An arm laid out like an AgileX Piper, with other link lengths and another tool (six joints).
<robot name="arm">
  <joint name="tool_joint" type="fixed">
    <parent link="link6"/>
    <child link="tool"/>
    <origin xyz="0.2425 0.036 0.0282" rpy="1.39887 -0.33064 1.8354"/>
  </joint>
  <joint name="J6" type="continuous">
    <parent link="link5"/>
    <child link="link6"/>
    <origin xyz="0.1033 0 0.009" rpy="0 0 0"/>
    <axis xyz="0.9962 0 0.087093"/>
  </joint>
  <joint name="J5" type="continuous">
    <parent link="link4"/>
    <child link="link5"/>
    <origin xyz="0 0 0" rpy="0 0 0"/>
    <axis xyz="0 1 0"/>
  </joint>
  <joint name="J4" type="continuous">
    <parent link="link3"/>
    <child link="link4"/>
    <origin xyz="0.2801 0 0.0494" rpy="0 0 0"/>
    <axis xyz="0.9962 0 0.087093"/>
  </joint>
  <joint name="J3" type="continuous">
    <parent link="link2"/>
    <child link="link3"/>
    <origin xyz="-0.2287 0 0.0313" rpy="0 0 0"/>
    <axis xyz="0 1 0"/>
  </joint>
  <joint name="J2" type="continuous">
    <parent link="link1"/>
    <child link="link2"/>
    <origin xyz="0 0 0" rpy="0 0 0"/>
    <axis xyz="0 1 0"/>
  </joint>
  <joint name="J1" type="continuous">
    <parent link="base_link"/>
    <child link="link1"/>
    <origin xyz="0 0 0.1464" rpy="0 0 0"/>
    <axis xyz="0 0 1"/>
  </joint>
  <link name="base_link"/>
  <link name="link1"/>
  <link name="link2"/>
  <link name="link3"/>
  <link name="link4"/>
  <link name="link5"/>
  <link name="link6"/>
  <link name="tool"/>
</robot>
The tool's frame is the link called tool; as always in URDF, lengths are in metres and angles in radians. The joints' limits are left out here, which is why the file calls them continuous.
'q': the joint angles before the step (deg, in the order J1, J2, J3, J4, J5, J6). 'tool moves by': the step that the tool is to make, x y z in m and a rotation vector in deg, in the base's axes. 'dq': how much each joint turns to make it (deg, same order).
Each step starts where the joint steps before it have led.
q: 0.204 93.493 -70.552 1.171 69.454 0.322
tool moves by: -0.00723 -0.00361 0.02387 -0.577 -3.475 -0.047
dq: 0.000 -7.959 4.228 -0.632 0.255 0.226
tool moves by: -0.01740 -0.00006 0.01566 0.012 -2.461 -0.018
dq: 0.000 -8.469 5.625 0.000 0.382 0.021
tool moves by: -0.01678 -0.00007 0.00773 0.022 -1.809 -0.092
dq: 0.000 -7.178 5.140 -0.001 0.229 0.096
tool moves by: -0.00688 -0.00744 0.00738 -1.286 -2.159 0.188
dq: 0.000 -5.180 3.024 -1.307 0.001 -0.001
